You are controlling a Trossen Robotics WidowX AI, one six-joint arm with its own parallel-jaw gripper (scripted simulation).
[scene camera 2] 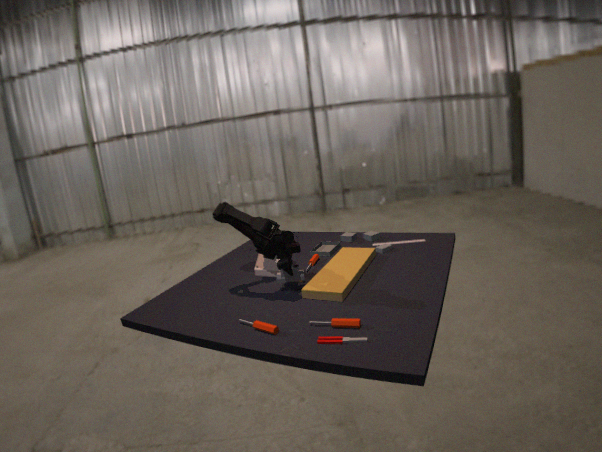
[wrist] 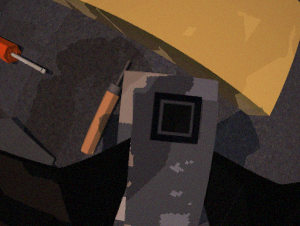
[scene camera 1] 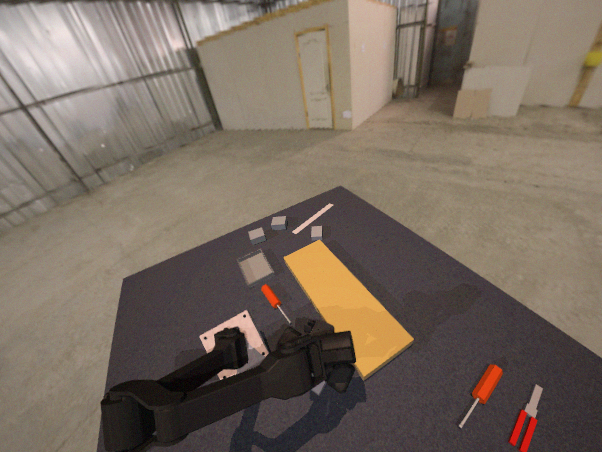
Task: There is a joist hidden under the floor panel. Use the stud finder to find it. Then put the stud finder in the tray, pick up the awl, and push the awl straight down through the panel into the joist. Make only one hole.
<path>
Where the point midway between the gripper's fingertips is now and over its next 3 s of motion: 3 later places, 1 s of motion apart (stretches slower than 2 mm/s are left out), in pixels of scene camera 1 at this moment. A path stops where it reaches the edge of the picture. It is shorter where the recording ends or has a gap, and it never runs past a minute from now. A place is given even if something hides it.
My gripper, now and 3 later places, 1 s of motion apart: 320,360; 340,347; 375,323; 376,332
</path>
